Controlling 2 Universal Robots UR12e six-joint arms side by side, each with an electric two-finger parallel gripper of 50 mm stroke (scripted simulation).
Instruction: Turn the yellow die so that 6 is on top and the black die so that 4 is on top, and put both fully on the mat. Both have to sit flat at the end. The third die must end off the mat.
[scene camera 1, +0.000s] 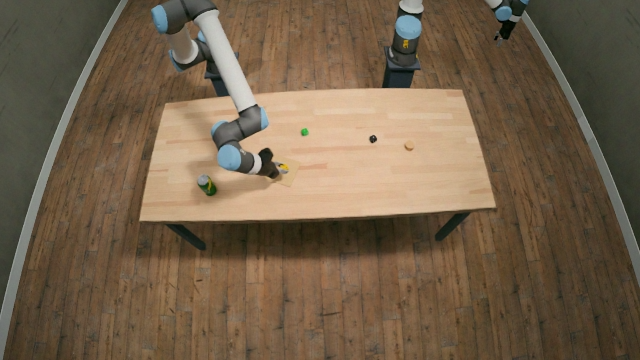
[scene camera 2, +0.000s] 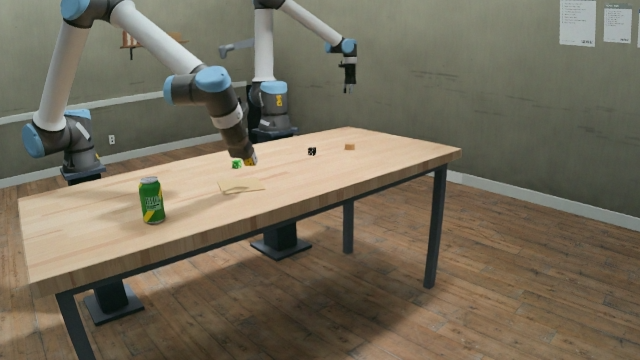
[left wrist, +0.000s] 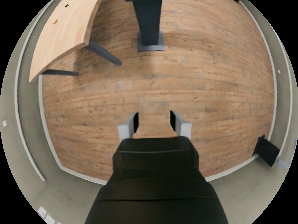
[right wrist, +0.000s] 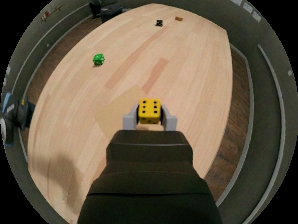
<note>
I see my left gripper (left wrist: 154, 117), my right gripper (scene camera 2: 251, 162) and a tan mat (right wrist: 109, 118).
My right gripper shows as well in the right wrist view (right wrist: 149, 110). The left wrist view misses the tan mat: it is out of frame.
</note>
